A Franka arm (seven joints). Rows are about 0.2 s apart.
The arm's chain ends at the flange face. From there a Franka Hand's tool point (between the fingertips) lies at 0.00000 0.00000 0.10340 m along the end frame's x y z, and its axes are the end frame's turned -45 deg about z.
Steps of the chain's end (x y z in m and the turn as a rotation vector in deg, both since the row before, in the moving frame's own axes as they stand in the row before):
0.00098 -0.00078 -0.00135 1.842 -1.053 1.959
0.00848 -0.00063 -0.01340 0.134 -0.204 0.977
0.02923 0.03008 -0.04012 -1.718 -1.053 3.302
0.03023 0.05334 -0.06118 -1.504 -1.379 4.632
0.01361 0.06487 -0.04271 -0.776 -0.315 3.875
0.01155 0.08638 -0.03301 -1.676 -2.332 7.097
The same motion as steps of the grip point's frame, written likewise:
0.00231 -0.00353 -0.00142 2.047 0.558 1.959
0.00636 0.00512 -0.01340 0.239 -0.049 0.977
-0.00416 0.04268 -0.04018 -0.470 -1.959 3.302
-0.02002 0.05910 -0.06125 -0.088 -2.039 4.632
-0.03766 0.05603 -0.04272 -0.326 -0.771 3.875
-0.05796 0.06810 -0.03314 0.464 -2.834 7.097

